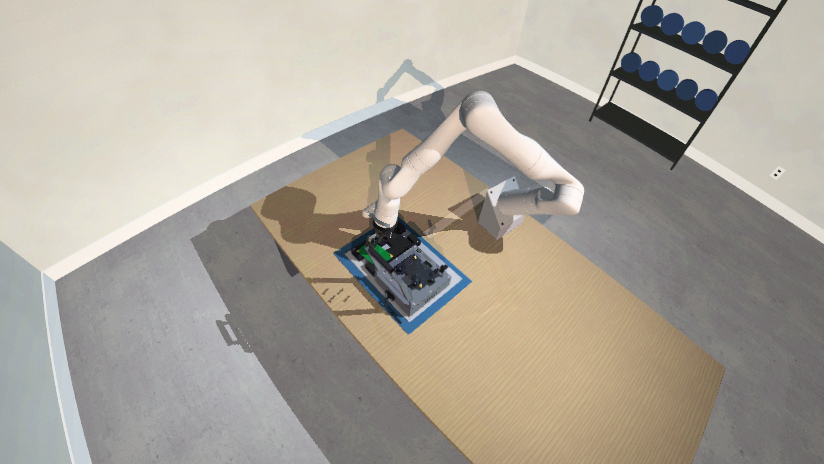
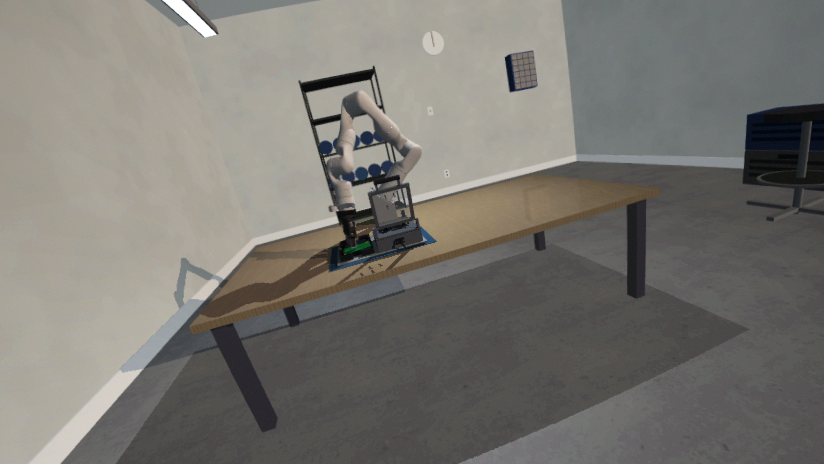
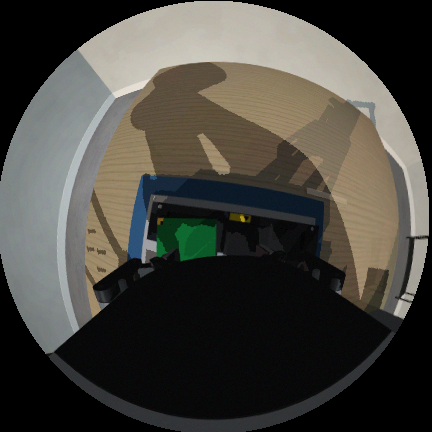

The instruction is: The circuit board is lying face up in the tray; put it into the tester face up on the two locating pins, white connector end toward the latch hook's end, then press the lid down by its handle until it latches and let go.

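Places are measured from the arm's base along level axes (x left, y back, z up), in centimetres.
Where they show: gripper, fingertip midpoint: [image 1: 379, 244] [image 2: 351, 245]; arm's base at its link origin: [image 1: 506, 203].
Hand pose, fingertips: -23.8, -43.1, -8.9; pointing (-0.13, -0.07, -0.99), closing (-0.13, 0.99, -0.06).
Observation:
Things, the pixels of their top centre, and the offset from my fingertips, as dx, dy, dz. "*": a spot on its surface instead. Level surfaces: height alone.
- green circuit board at its top centre: [image 3: 183, 265] [image 1: 374, 253] [image 2: 356, 247] +1.6, -3.8, -0.3
- dark tray at a spot on its surface: [image 3: 189, 211] * -4.7, -3.7, -0.4
- blue mat at its surface level: dz -3.0
- long wooden table at its surface level: dz -3.2
The green circuit board [image 1: 378, 251] [image 2: 357, 249] [image 3: 187, 238] lies face up in the dark tray [image 3: 189, 211] at the left end of the blue mat [image 1: 412, 329] [image 2: 426, 237] [image 3: 241, 191]. My gripper [image 1: 392, 235] [image 2: 349, 235] [image 3: 217, 255] is open and empty, with its fingers spread wide low over the tray, just beside the board. The grey tester [image 1: 423, 296] [image 2: 394, 235] stands next to the tray on the same mat. Its lid [image 2: 387, 208] stands upright and open. The pins and the latch hook are too small to make out.
Everything sits on a long wooden table [image 1: 576, 346] [image 2: 518, 202]. The arm's grey base mount [image 1: 498, 210] stands behind the mat. Small dark marks [image 1: 336, 294] lie on the table in front of the mat. A black shelf rack [image 1: 639, 130] [image 2: 336, 80] stands by the wall.

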